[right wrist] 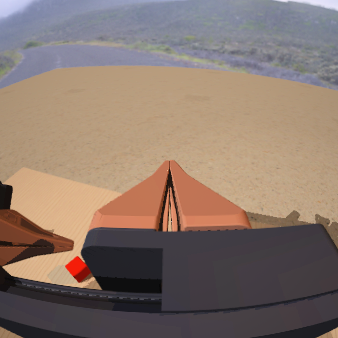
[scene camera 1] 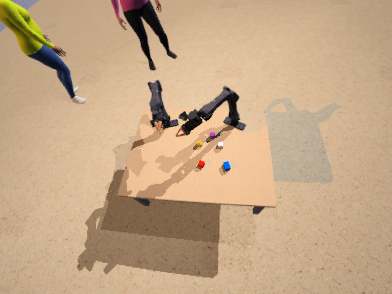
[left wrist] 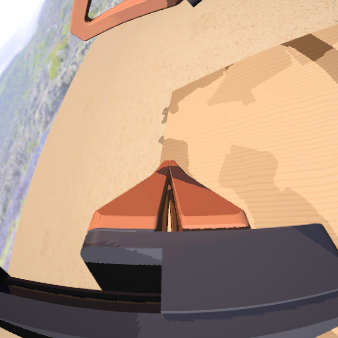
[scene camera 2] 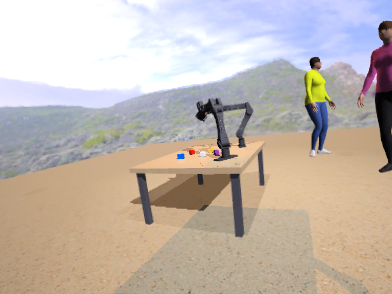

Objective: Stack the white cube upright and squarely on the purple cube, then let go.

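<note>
The white cube sits on the table. The purple cube sits apart from it, farther back and slightly left in scene camera 1. Neither cube shows in the wrist views. My left gripper is shut and empty, above the table to the left of both cubes in scene camera 1. My right gripper is shut and empty, farther left, near the table's back left part. Part of it shows at the top left of the left wrist view.
A yellow cube lies left of the white cube. A red cube and a blue cube lie nearer the front of the table. The two grippers are close together. Two people stand behind the table.
</note>
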